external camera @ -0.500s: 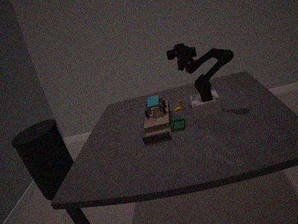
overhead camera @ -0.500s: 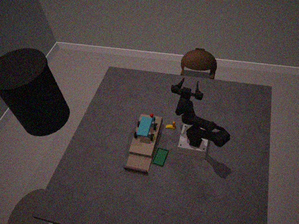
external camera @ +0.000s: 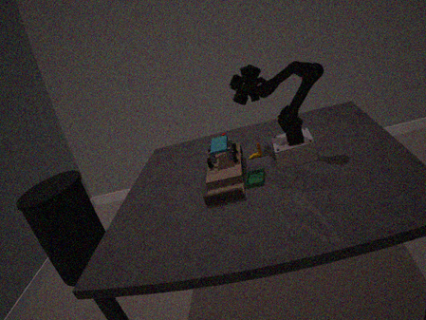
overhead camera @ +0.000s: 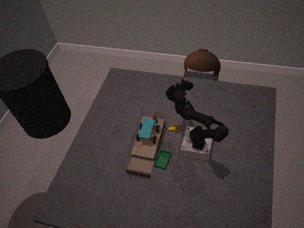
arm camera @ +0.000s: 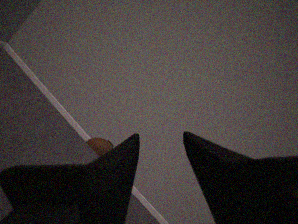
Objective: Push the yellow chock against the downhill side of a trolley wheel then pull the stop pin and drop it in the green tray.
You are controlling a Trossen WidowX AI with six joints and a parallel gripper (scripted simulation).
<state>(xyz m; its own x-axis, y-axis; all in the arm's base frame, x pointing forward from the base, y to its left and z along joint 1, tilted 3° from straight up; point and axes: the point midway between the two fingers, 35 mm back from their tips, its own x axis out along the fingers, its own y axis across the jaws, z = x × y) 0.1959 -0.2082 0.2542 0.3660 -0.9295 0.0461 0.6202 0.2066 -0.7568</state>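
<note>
The yellow chock lies 33 cm below my gripper tip and 13 cm to the left of it. The rest, counted from my gripper tip: tan ramp 30 cm below, 28 cm to the left, 11 cm ahead; then trolley 27 cm to the left, 24 cm below, 11 cm ahead; then red-headed stop pin 22 cm below, 18 cm to the left, 11 cm ahead.
</note>
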